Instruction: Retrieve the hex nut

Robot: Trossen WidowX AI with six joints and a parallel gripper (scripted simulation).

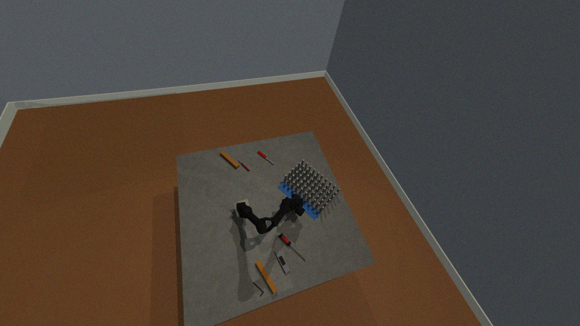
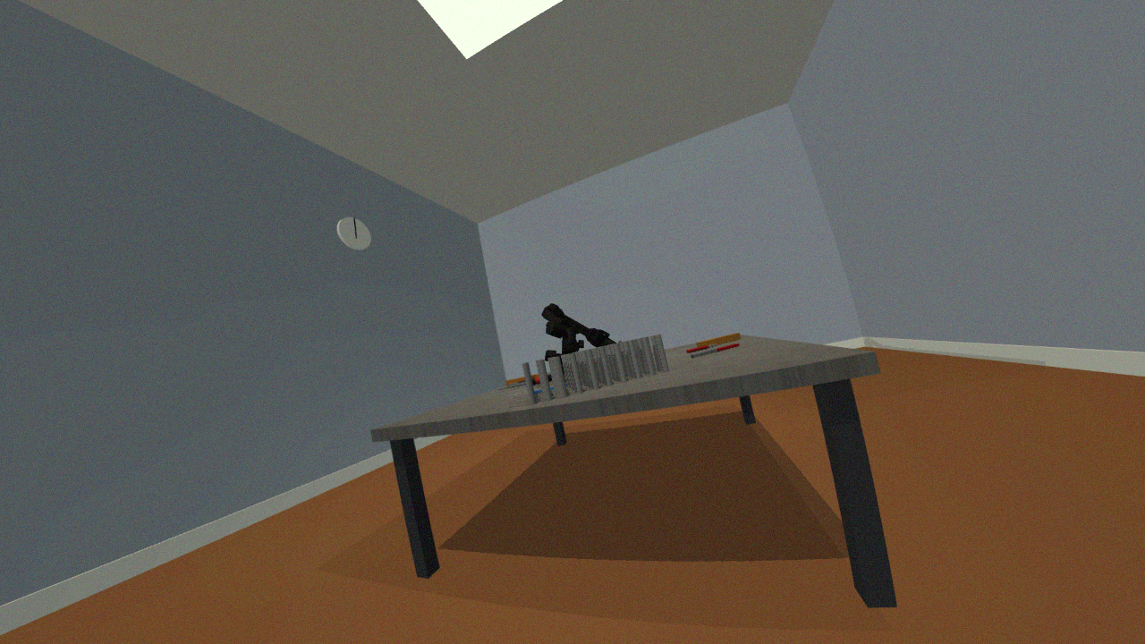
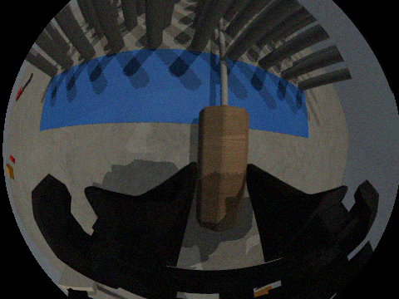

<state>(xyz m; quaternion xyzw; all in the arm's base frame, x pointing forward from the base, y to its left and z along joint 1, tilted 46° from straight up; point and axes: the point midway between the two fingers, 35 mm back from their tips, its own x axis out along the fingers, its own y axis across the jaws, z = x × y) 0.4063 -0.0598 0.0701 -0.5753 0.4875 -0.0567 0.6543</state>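
Now: gripper tip 4 cm short of the blue taped strip, 8 cm to the right of it and 2 cm above it. Round my gripper tip: hook tool: 9 cm ahead, 6 cm to the left; dark flat tool: 20 cm behind, 34 cm to the right; thin red tool: 36 cm behind, 52 cm to the left, 1 cm below.
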